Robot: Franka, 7 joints.
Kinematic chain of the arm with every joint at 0, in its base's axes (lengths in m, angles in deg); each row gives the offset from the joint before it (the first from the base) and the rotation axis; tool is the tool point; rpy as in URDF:
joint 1: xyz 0 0 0.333 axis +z
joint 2: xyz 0 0 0 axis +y
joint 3: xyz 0 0 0.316 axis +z
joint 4: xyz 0.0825 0 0 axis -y
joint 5: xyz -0.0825 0 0.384 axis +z
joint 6: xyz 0 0 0 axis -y
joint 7: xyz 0.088 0 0 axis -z
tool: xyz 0 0 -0.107 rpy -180 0 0
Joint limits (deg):
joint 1: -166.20..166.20
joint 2: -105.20..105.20
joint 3: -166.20..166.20
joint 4: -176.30..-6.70
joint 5: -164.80..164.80
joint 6: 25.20..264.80
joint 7: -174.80..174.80
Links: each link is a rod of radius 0.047 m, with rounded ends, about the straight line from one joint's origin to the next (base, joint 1, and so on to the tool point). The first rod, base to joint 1, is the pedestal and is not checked.
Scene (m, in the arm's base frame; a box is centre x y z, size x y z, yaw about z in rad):
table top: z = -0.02
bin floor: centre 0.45 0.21 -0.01 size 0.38 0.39 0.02 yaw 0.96
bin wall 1: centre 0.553 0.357 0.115 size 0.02 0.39 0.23 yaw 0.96
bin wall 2: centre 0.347 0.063 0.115 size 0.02 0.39 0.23 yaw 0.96
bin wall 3: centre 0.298 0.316 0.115 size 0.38 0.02 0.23 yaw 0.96
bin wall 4: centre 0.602 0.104 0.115 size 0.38 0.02 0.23 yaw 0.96
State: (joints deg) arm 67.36 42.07 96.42 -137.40 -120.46 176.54 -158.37
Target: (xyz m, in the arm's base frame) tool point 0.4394 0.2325 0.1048
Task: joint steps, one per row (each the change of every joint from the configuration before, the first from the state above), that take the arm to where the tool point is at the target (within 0.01 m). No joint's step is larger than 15 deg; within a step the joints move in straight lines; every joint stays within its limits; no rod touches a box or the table.
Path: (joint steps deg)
1: -13.59 -8.70 -14.90 1.42 -0.89 -1.19 0.00
2: -13.60 -8.70 -14.91 1.41 -0.89 -1.19 0.00
3: -13.59 -8.69 -14.90 1.42 -0.89 -1.19 0.00
4: -13.60 -8.70 -14.90 1.42 -0.89 -1.19 0.00
5: -13.59 -8.70 -14.91 1.42 -0.89 -1.19 0.00
6: -0.09 12.58 0.08 2.02 0.68 -3.60 0.00
7: -0.09 12.57 0.08 2.03 0.68 -3.60 0.00
8: -0.09 12.57 0.08 2.02 0.69 -3.60 0.00

